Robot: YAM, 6 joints.
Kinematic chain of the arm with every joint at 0, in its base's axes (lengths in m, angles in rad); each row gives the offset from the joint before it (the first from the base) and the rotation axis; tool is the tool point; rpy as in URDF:
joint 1: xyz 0 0 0.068 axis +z
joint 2: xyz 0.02 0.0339 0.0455 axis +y
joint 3: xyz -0.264 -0.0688 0 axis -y
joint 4: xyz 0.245 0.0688 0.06 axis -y
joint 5: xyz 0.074 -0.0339 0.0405 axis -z
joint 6: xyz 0.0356 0 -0.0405 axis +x
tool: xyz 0 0 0 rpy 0 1.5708 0
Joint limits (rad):
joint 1: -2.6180..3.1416
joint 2: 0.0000..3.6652
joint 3: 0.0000..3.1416
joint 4: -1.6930..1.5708
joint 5: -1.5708..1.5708
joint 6: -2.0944..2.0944
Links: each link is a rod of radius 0.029 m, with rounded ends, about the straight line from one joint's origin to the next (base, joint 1, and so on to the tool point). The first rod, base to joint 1, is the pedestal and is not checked.
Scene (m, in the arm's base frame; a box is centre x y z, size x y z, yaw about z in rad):
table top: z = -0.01
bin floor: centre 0.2 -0.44 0 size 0.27 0.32 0.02 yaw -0.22
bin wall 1: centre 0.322 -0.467 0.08 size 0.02 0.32 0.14 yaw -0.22
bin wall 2: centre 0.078 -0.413 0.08 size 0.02 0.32 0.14 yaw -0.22
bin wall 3: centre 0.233 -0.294 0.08 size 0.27 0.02 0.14 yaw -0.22
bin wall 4: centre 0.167 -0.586 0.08 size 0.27 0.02 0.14 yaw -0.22
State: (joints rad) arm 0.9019 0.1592 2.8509 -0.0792 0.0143 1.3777
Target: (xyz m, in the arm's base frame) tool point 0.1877 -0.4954 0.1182
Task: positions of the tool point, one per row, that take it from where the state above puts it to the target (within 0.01 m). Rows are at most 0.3 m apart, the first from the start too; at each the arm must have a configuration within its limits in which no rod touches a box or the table.
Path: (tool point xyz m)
1: -0.3900 -0.2912 0.4630
2: -0.3032 -0.1216 0.6130
3: -0.1248 -0.0164 0.6933
4: 0.0854 -0.0155 0.6948
5: 0.2560 -0.1152 0.6202
6: 0.3336 -0.2713 0.4834
7: 0.3020 -0.4180 0.3070
8: 0.1877 -0.4954 0.1182

